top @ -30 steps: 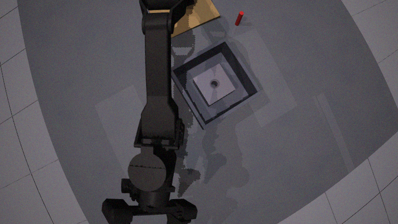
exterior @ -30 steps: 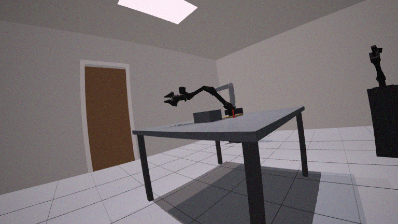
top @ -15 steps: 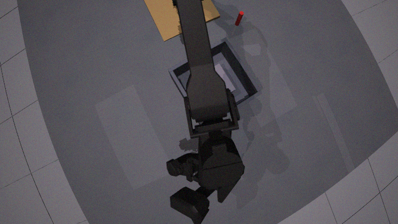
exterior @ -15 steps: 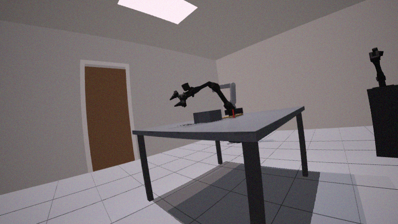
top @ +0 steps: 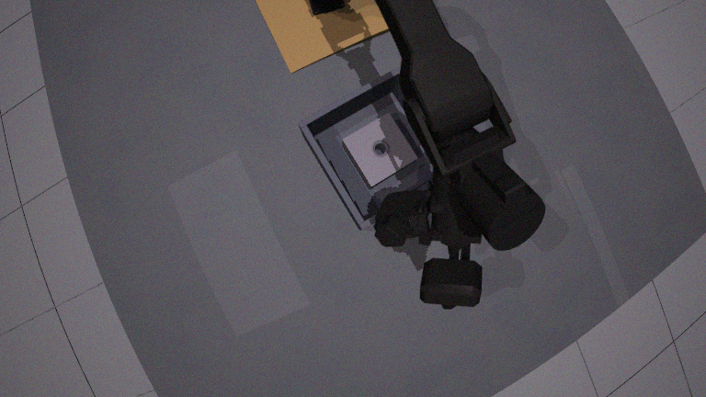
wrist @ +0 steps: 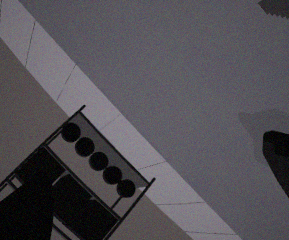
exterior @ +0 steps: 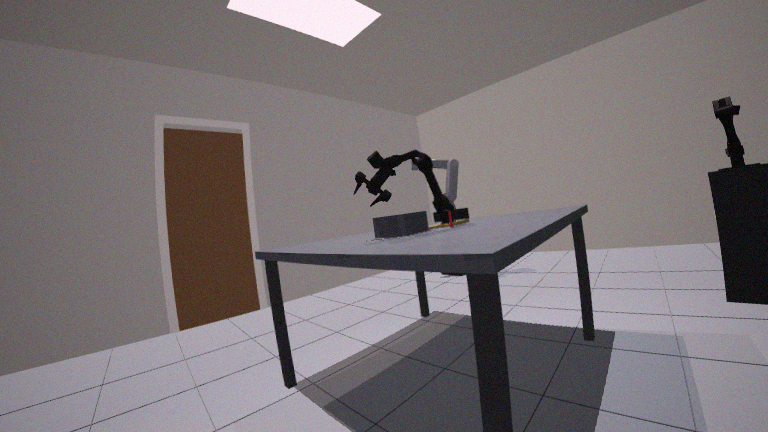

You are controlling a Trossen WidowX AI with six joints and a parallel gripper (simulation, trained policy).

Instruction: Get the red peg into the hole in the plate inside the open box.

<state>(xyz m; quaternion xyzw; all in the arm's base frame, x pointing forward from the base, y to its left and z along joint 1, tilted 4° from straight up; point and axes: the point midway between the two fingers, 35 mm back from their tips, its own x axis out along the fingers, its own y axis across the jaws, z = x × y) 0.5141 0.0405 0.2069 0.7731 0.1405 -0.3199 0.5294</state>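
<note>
Now: the red peg 40 cm behind my gripper tip, 14 cm below it and 13 cm to the left of it. The rest, counted from my gripper tip: plate (21 cm behind, 14 cm below, 2 cm to the right); then grey box (21 cm behind, 16 cm below, 2 cm to the right).
</note>
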